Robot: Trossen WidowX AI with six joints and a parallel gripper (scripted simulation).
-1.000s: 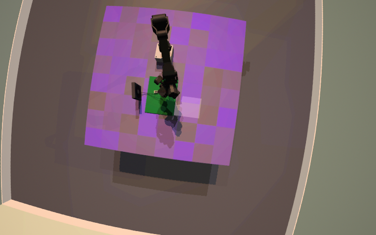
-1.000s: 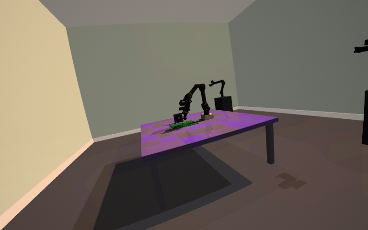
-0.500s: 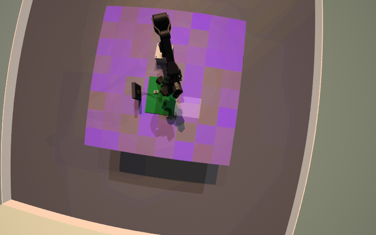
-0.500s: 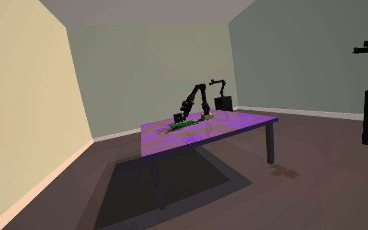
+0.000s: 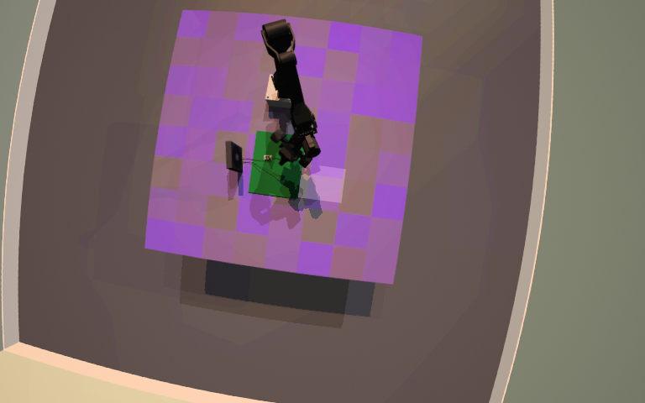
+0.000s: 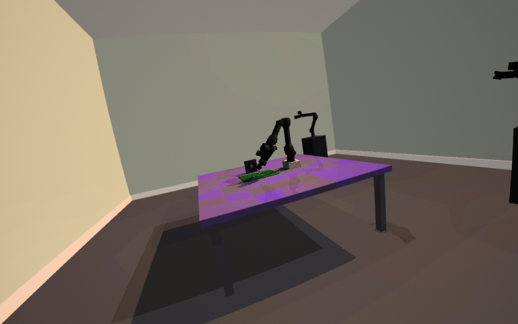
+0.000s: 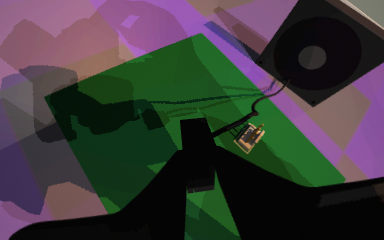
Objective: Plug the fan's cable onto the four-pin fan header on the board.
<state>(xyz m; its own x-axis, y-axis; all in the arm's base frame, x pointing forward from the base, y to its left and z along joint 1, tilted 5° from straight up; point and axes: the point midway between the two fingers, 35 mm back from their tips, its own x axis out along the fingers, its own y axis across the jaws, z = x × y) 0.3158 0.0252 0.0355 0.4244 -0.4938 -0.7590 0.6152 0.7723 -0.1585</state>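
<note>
Now: the green board 50 mm to the right of my gripper tip and 100 mm below it. The rest, counted from my gripper tip: dark fan plug (10 mm below); fan (20 mm behind, 220 mm to the right, 20 mm below); fan header (30 mm behind, 90 mm to the right, 80 mm below).
</note>
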